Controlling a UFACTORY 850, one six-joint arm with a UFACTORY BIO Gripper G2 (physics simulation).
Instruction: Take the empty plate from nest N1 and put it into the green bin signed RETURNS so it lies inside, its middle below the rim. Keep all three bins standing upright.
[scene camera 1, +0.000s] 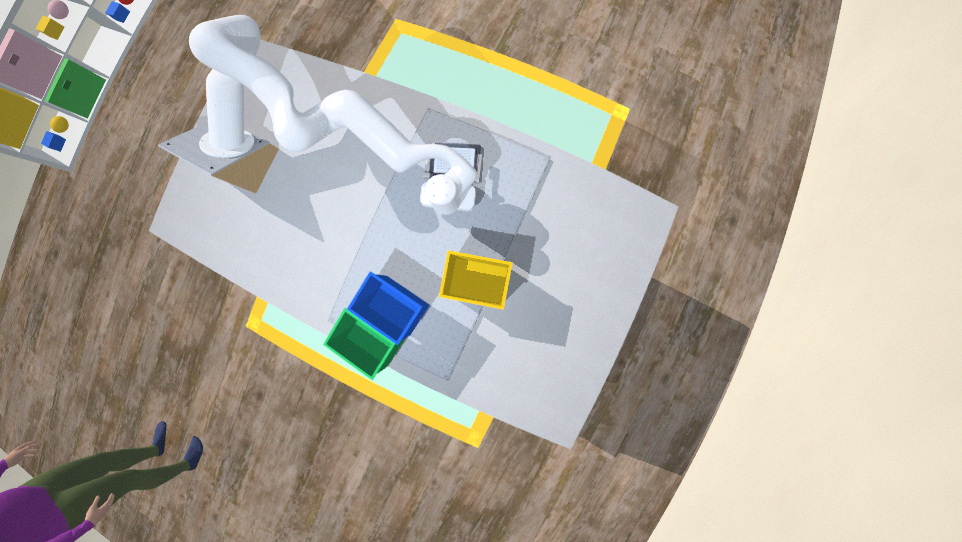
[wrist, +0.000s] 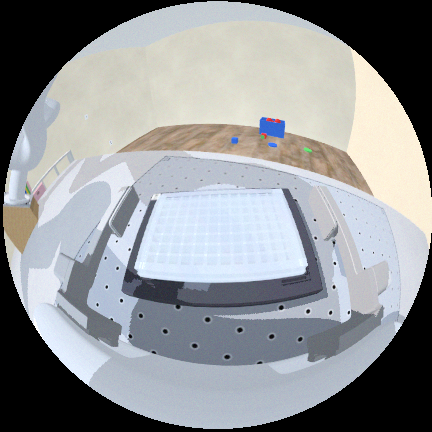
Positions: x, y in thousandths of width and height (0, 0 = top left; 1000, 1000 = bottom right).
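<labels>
A pale plate (wrist: 531, 545) is 11 cm from the lens. My own gripper (wrist: 513, 436) is 12 cm from the lens.
</labels>
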